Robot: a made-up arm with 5 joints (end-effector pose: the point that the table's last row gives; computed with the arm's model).
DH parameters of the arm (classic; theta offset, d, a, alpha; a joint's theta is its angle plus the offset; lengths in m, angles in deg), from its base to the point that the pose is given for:
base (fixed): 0 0 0.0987 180
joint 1: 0 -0.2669 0.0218 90
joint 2: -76.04 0 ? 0
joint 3: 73.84 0 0.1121 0
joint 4: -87.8 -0.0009 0 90
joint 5: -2.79 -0.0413 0 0
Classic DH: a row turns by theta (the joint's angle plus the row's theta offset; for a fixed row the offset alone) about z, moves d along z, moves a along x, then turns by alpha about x.
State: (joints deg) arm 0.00 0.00 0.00 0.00 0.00
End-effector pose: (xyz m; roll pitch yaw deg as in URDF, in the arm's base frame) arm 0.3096 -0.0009 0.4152 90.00 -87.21 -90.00
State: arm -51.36 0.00 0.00 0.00 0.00
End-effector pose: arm 0.2311 0.1642 0.4152 90.00 -87.21 -38.64
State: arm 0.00 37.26 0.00 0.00 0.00
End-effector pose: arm 0.3608 -0.0009 0.2704 3.66 -52.65 -4.60
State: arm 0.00 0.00 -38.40 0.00 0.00
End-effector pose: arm 0.2738 -0.0009 0.5095 176.49 -51.51 -175.51
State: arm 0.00 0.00 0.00 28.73 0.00
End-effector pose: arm 0.3045 -0.0009 0.3954 5.07 -61.15 -5.79
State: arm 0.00 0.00 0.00 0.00 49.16
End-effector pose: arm 0.3096 -0.0009 0.4152 -90.00 -43.63 90.00
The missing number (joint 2, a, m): 0.1484
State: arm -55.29 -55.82 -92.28 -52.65 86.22
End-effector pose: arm -0.0220 -0.1758 0.4183 69.12 6.14 142.95
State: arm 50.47 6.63 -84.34 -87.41 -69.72
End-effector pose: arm 0.1322 -0.0420 0.5268 -105.57 16.89 -145.10
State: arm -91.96 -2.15 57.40 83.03 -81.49
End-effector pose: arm 0.0966 0.0887 0.2951 -48.14 4.27 5.77
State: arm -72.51 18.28 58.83 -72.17 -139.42
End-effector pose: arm 0.1510 0.1631 0.2806 81.97 51.94 -23.83
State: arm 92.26 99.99 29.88 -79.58 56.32
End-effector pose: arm 0.0933 -0.1152 0.0862 -33.74 -22.32 -31.88
